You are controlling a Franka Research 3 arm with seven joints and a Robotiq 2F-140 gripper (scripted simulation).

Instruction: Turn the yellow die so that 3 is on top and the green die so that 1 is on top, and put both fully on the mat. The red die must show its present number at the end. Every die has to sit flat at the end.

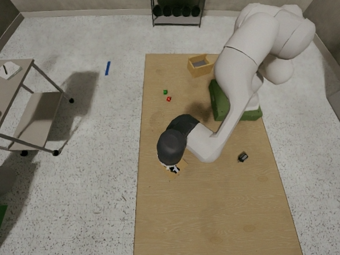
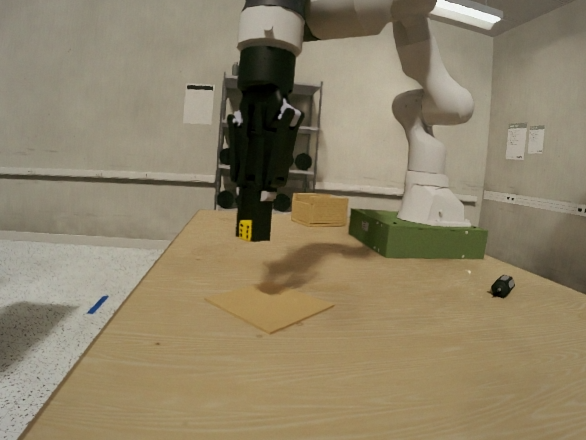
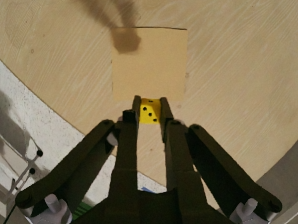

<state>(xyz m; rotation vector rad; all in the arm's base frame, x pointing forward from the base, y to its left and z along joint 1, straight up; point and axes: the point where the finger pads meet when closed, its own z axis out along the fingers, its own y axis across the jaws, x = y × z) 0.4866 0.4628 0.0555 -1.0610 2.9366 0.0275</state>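
The tan mat lies 3 cm behind my hand, 3 cm to the right of it and 14 cm below it. From my hand the other things lie so: black object: 48 cm behind, 6 cm to the right, 12 cm below; then red die: 51 cm to the right, 13 cm below; then yellow die: 2 cm below.
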